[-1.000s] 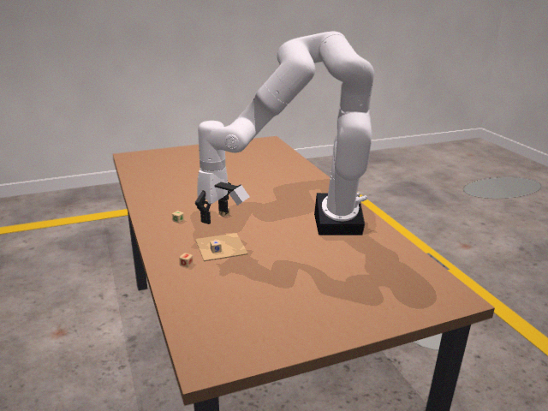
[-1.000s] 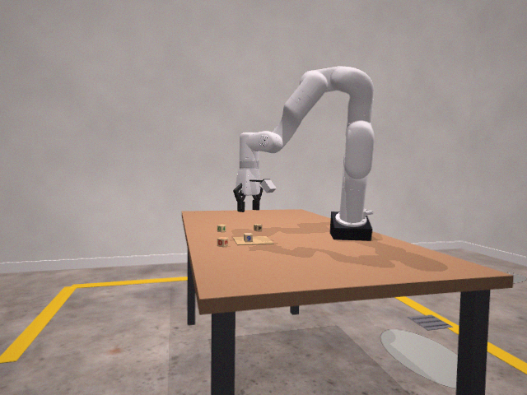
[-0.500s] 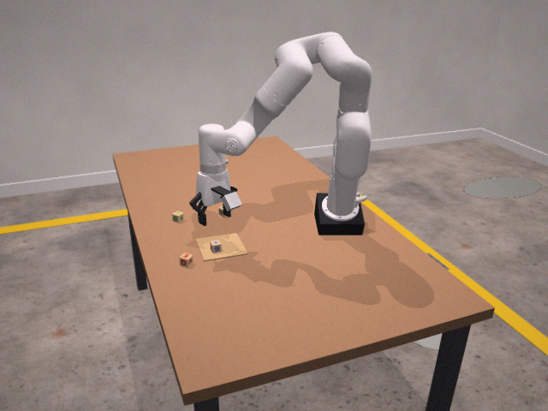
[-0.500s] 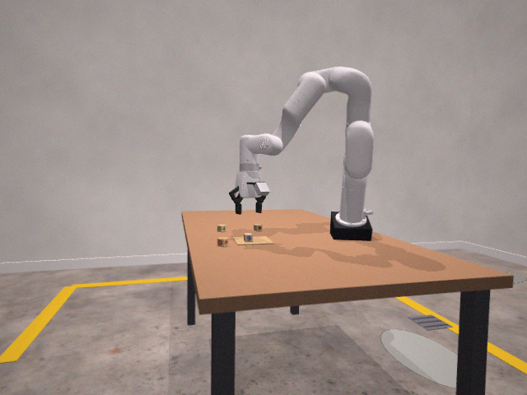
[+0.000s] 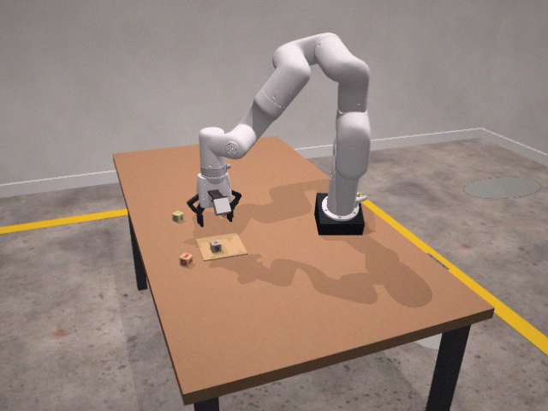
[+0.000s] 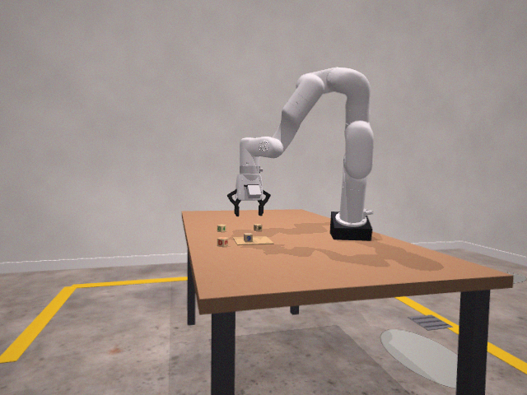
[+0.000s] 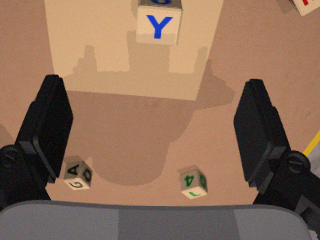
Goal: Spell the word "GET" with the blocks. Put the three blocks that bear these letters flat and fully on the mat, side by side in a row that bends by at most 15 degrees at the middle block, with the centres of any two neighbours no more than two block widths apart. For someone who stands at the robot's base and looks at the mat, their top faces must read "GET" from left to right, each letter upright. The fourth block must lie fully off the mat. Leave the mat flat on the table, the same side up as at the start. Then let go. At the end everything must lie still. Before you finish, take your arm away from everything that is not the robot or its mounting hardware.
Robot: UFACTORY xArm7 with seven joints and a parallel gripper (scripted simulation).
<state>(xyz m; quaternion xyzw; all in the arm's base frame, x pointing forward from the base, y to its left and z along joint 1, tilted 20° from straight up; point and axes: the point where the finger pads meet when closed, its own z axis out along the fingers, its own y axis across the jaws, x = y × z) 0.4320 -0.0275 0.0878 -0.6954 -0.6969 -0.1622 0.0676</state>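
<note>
Now: the tan mat 20 mm behind my hand, 20 mm to the right of it and 110 mm below it. Round my hand: green-lettered block (70 mm ahead, 250 mm to the right, 100 mm below); black-lettered block (100 mm behind, 240 mm to the right, 100 mm below); red-lettered block (110 mm ahead, 40 mm to the left, 100 mm below).
</note>
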